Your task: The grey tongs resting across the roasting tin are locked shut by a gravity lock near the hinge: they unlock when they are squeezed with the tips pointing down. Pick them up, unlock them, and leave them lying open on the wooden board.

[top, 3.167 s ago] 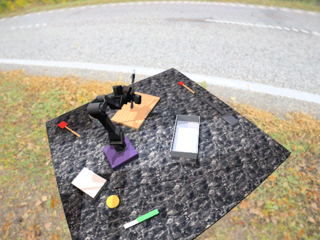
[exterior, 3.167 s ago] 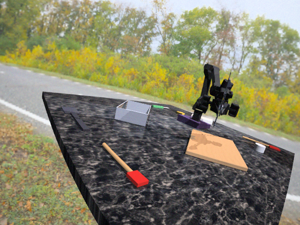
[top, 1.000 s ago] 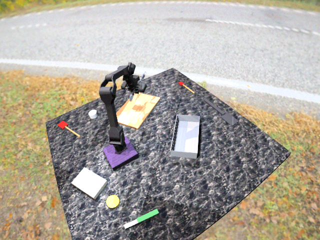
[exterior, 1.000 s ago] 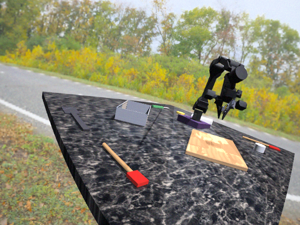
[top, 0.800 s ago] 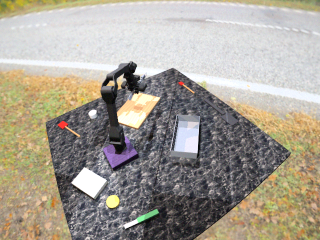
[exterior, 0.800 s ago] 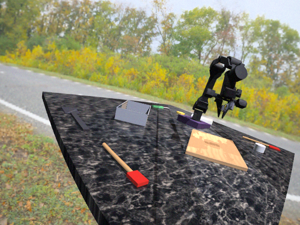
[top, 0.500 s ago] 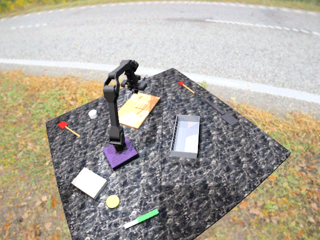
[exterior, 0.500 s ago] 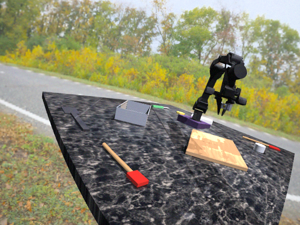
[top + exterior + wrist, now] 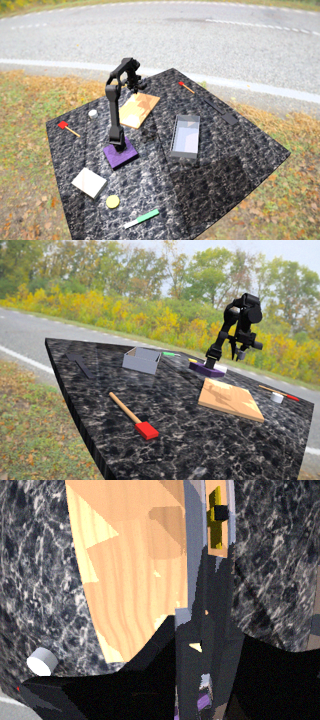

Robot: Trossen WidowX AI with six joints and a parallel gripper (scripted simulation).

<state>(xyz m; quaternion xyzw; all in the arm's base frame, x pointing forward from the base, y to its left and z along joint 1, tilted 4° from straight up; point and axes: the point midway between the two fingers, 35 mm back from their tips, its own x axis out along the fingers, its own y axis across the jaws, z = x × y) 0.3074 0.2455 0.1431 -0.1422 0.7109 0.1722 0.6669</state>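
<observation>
Right now the wooden board is 1 cm behind my gripper tip, 2 cm to the left of it and 15 cm below it. The rest, counted from my gripper tip: white cylinder 30 cm behind, 20 cm to the left, 14 cm below; then grey roasting tin 7 cm ahead, 44 cm to the right, 13 cm below; then red spatula 53 cm behind, 22 cm to the left, 15 cm below.
</observation>
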